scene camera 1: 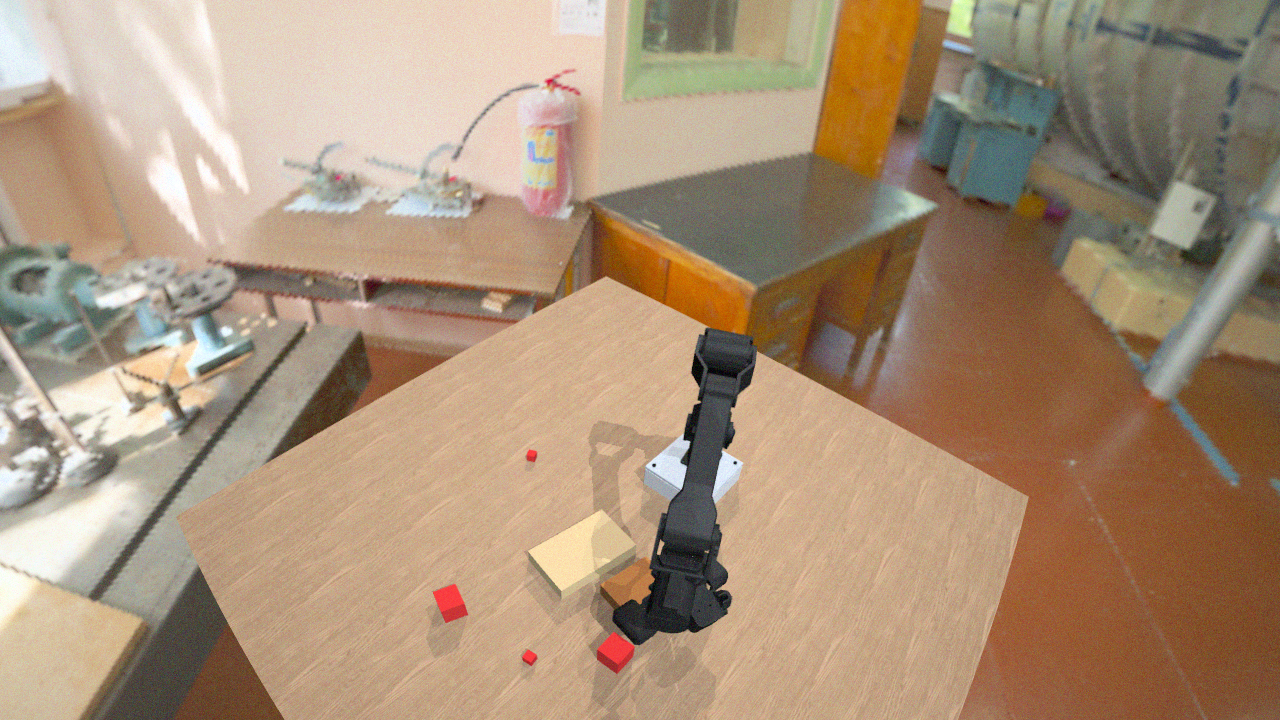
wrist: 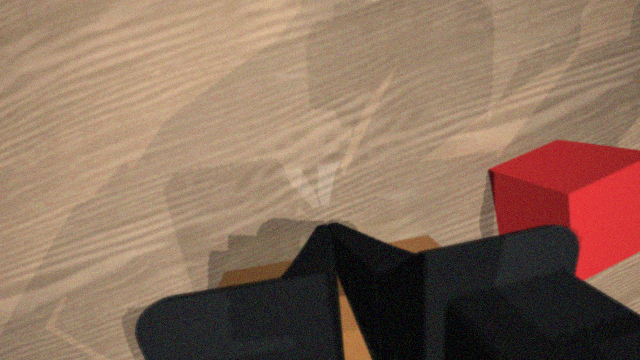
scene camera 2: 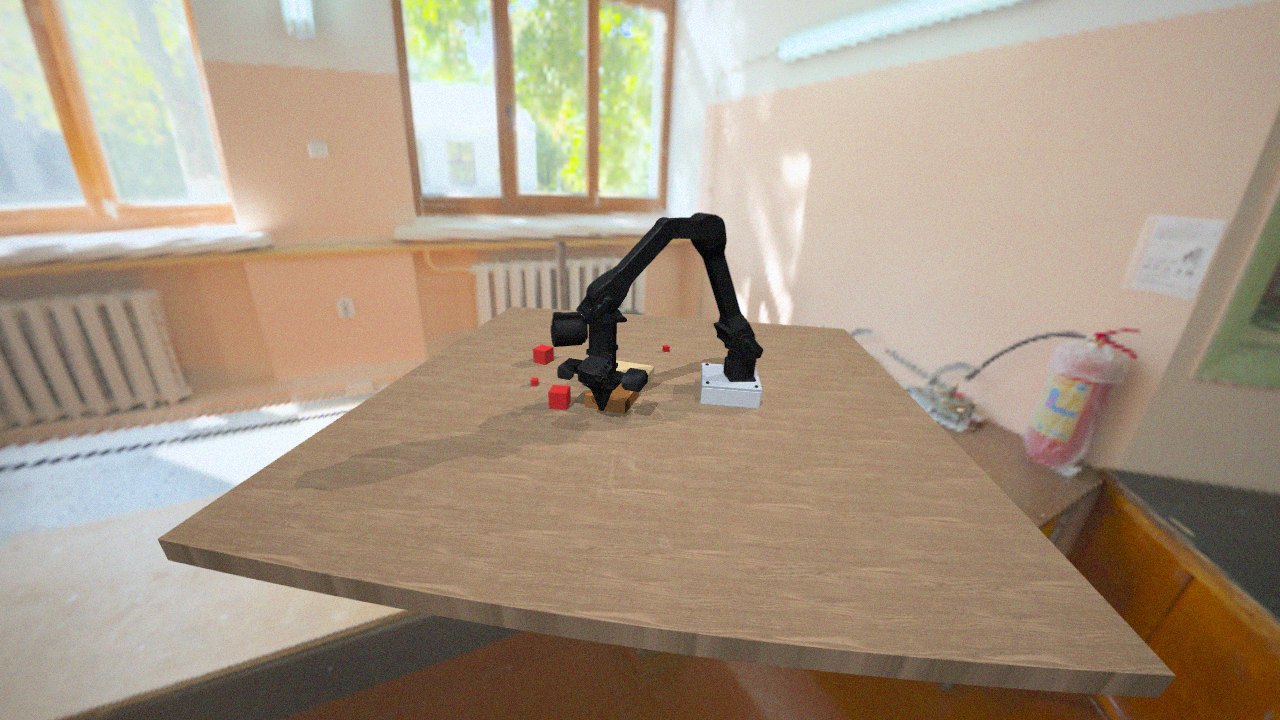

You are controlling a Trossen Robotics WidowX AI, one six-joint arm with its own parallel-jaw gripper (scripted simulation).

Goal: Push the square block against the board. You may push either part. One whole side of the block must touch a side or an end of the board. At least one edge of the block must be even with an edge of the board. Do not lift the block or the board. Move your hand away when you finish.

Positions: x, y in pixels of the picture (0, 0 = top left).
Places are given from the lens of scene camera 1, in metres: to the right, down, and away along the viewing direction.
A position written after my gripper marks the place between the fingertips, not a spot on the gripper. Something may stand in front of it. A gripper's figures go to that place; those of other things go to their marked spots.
my gripper (scene camera 1: 666, 621): 0.04, 0.42, 0.88
brown square block (scene camera 1: 632, 583): -0.01, 0.36, 0.91
pale tan board (scene camera 1: 577, 556): -0.10, 0.33, 0.95
red cube (scene camera 1: 449, 600): -0.30, 0.38, 0.84
